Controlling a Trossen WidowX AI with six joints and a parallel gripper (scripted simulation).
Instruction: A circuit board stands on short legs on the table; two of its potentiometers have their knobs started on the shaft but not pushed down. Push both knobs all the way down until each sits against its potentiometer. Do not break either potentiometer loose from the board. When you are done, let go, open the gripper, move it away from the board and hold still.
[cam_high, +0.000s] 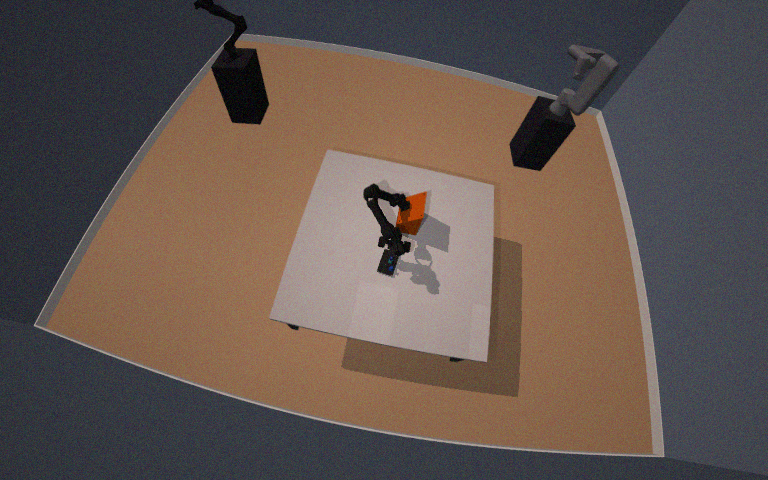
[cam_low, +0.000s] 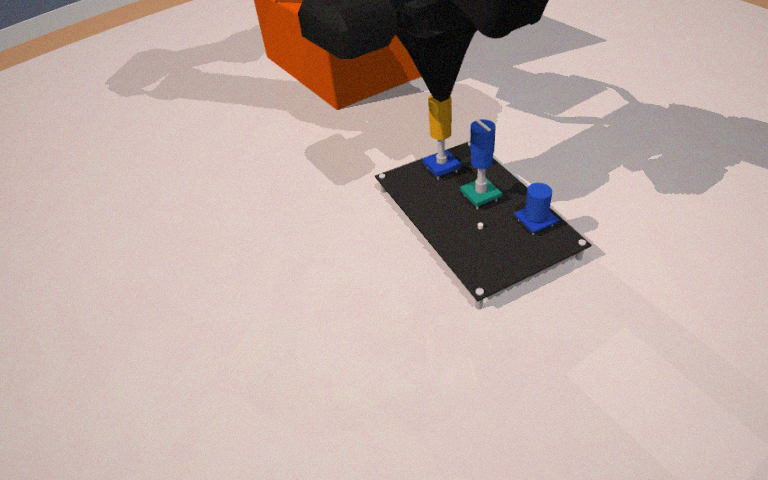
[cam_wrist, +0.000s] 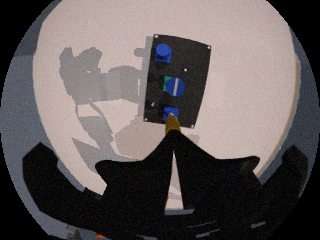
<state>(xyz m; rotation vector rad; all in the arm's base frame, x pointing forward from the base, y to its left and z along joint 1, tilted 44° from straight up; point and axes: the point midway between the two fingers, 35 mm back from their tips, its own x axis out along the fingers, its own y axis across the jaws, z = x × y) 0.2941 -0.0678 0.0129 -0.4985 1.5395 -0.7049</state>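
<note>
Right now the yellow knob is 2 cm below my gripper tip.
</note>
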